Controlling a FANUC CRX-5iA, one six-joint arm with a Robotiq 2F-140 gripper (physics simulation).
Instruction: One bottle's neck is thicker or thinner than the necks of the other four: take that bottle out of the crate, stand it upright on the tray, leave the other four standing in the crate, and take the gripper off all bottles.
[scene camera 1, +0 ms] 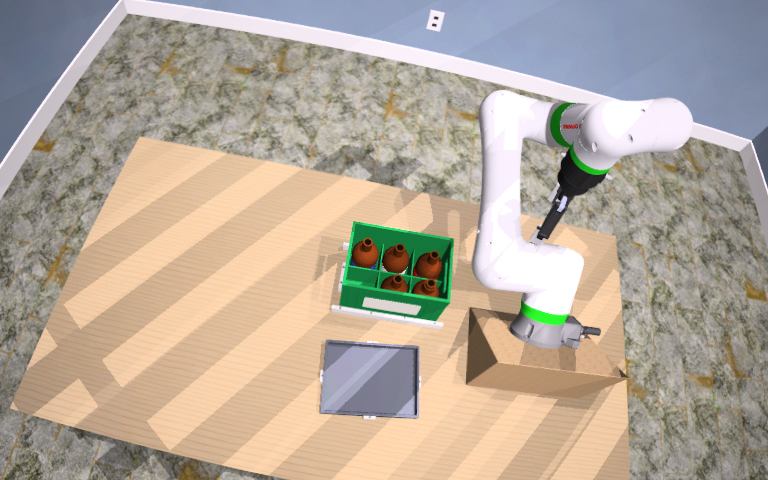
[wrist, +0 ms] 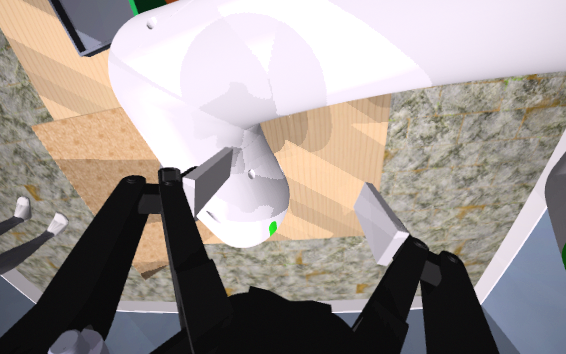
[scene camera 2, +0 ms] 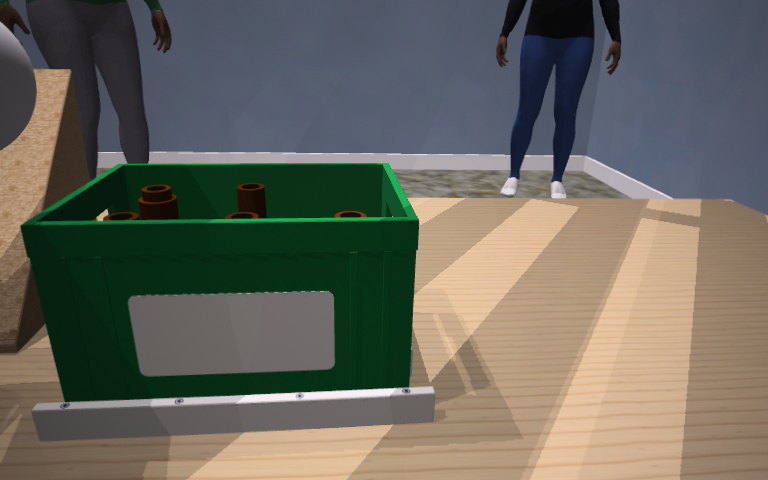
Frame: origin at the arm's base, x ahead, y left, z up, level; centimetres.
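Where they show: gripper, between the fingertips: (scene camera 1: 544, 220) (wrist: 295, 178); arm's base, origin of its link: (scene camera 1: 536, 335).
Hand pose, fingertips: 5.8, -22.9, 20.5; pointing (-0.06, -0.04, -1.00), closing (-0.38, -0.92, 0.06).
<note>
Each offset is from my fingertips to the top centre of the thing, as dx, dy, dz. "*": to the spot under its first point.
The green crate @[+33.4, +9.8, -14.7] (scene camera 1: 349, 297) (scene camera 2: 372, 322) holds five upright brown bottles. The back row has a left bottle @[+42.3, +5.2, -16.0] (scene camera 1: 365, 255), a middle bottle @[+33.7, +5.3, -16.0] (scene camera 1: 395, 260) and a right bottle @[+24.3, +5.8, -16.0] (scene camera 1: 428, 266). The front row has a middle bottle @[+33.4, +14.4, -16.0] (scene camera 1: 394, 285) and a right bottle @[+24.8, +14.2, -16.0] (scene camera 1: 424, 289); its left compartment is empty. In scene camera 2, a far-row neck @[+24.8, +14.2, -17.0] (scene camera 2: 158, 208) nearest the robot looks thicker than its neighbour @[* +33.5, +13.1, -17.0] (scene camera 2: 250, 200), with a narrower mouth. The other necks are mostly hidden there. The grey tray @[* +36.4, +37.6, -31.8] (scene camera 1: 369, 380) (wrist: 97, 20) is empty. My gripper (scene camera 1: 538, 233) (wrist: 295, 178) is open and empty, right of the crate, away from all bottles.
White bars (scene camera 1: 386, 316) (scene camera 2: 237, 416) edge the crate. The robot's own base stands on a brown block (scene camera 1: 538, 376) (wrist: 105, 137) right of the tray. My white arm (scene camera 1: 501, 186) (wrist: 350, 45) rises between gripper and crate. Two people stand beyond the table in scene camera 2.
</note>
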